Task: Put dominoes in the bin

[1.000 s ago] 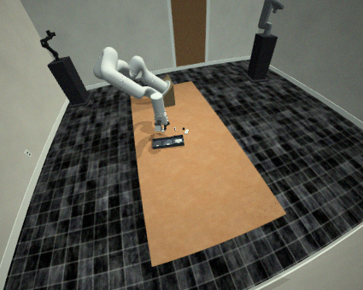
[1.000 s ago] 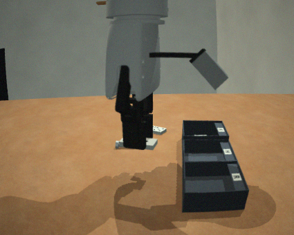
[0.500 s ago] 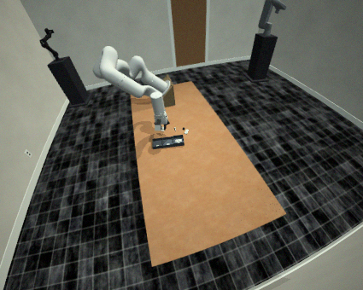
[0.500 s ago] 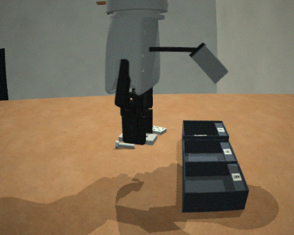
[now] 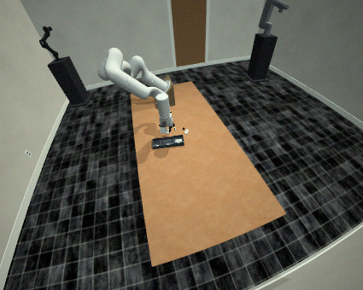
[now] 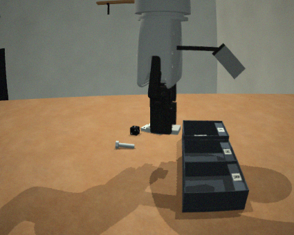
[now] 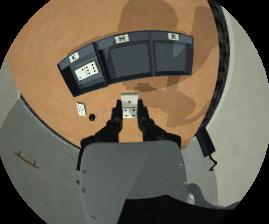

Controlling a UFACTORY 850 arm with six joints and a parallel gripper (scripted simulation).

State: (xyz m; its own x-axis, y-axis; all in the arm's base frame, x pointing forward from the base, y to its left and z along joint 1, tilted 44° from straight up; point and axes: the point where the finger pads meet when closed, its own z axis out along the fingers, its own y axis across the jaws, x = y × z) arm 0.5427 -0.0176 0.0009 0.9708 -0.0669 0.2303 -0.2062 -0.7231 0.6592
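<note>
My gripper is now 70 mm short of the bin row, 10 mm to the left of it and 60 mm above it. The rest, counted from my hand: black die 60 mm behind, 140 mm to the left, 70 mm below; grey bolt 80 mm behind, 60 mm to the left, 80 mm below; white domino 20 mm below.
</note>
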